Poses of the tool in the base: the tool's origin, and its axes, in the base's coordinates. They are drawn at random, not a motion.
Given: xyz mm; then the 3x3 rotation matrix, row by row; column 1 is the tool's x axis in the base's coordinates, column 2 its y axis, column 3 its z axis. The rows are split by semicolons.
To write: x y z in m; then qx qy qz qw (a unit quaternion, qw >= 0). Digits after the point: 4 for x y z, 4 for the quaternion.
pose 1, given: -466.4, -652.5, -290.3; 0.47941, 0.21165, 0.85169; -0.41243, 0.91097, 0.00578; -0.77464, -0.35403, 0.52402
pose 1, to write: -0.4664, -0.6525, -0.2903, -0.1054, 0.4763, -0.1828, 0.8536
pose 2, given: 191.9, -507.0, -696.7; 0.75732, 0.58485, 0.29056; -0.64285, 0.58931, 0.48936; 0.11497, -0.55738, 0.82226
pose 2, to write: 0.1919, -0.5070, -0.6967, -0.2940, 0.0493, -0.3448, 0.8901
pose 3, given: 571.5, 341.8, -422.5; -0.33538, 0.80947, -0.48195; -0.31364, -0.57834, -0.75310; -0.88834, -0.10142, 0.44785
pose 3, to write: 0.5715, 0.3418, -0.4225, 0.4458, 0.2780, -0.7684, 0.3654
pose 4, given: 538.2, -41.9, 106.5; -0.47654, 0.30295, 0.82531; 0.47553, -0.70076, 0.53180; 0.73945, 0.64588, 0.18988
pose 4, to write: 0.5382, -0.0419, 0.1065, 0.5085, 0.3827, 0.7693, 0.0561
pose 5, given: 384.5, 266.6, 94.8; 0.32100, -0.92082, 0.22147; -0.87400, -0.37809, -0.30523; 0.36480, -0.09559, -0.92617
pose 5, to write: 0.3845, 0.2666, 0.0948, 0.8101, -0.5539, 0.1809, 0.0647
